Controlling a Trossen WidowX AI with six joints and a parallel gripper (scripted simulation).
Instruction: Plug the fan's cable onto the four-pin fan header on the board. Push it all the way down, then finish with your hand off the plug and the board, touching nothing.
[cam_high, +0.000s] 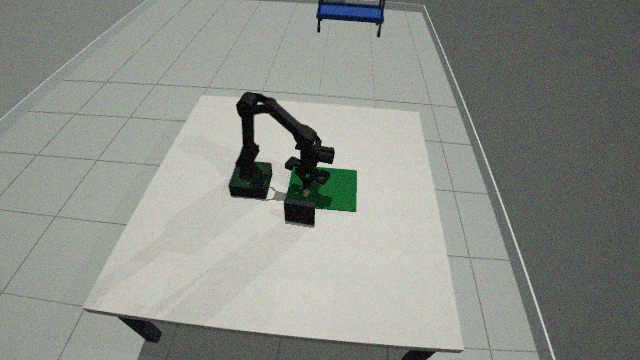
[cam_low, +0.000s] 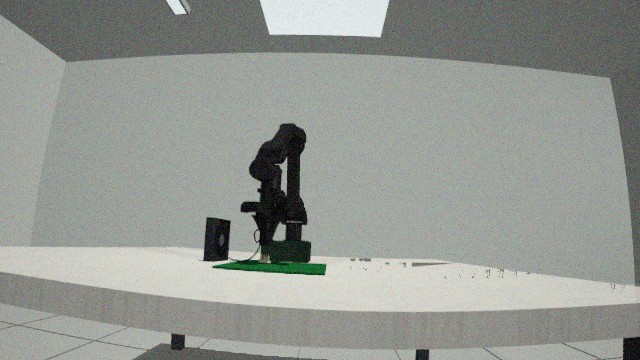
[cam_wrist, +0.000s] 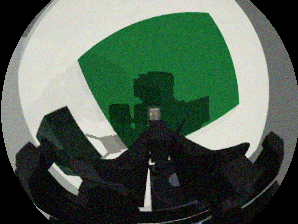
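My gripper tip is now 6 cm above the pale fan header. Round my gripper tip: small black plug (1 cm to the right, 1 cm above); then green board (8 cm below, 6 cm ahead, 5 cm to the left); then black fan (14 cm to the right).
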